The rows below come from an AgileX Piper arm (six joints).
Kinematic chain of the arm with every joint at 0, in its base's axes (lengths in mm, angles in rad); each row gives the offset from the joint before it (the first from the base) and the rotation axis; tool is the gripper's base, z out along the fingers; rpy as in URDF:
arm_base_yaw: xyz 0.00 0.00 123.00 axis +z
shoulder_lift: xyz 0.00 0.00 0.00 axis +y
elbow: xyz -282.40 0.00 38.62 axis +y
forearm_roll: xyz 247.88 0.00 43.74 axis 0.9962 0 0.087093
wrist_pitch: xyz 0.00 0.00 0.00 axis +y
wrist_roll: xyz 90.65 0.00 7.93 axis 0.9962 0 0.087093
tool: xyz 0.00 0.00 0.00 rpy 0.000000 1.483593 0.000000
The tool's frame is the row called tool.
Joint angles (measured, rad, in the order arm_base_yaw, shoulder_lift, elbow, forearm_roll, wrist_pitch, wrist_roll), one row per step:
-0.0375, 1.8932, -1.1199, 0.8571, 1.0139, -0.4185
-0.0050, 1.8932, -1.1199, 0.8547, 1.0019, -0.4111
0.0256, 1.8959, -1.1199, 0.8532, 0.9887, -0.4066
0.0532, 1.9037, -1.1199, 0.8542, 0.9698, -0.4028
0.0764, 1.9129, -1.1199, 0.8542, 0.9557, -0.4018
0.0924, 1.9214, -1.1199, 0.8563, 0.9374, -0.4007
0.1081, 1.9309, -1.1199, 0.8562, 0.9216, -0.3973
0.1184, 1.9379, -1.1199, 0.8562, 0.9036, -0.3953
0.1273, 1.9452, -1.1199, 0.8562, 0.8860, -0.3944
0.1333, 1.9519, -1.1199, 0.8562, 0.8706, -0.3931
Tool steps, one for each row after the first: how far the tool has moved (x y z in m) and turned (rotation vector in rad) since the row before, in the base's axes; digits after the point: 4 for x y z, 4 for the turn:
-0.0008, 0.0105, -0.0004, -0.0072, -0.0030, 0.0213
-0.0007, 0.0098, -0.0013, -0.0071, -0.0032, 0.0204
-0.0001, 0.0088, -0.0031, -0.0079, -0.0026, 0.0131
-0.0003, 0.0074, -0.0035, -0.0068, 0.0001, 0.0143
0.0005, 0.0050, -0.0032, -0.0070, -0.0034, 0.0033
0.0002, 0.0048, -0.0036, -0.0077, 0.0004, 0.0041
0.0007, 0.0029, -0.0028, -0.0084, -0.0046, -0.0014
0.0008, 0.0025, -0.0029, -0.0083, -0.0048, -0.0017
0.0008, 0.0016, -0.0027, -0.0073, -0.0036, -0.0036

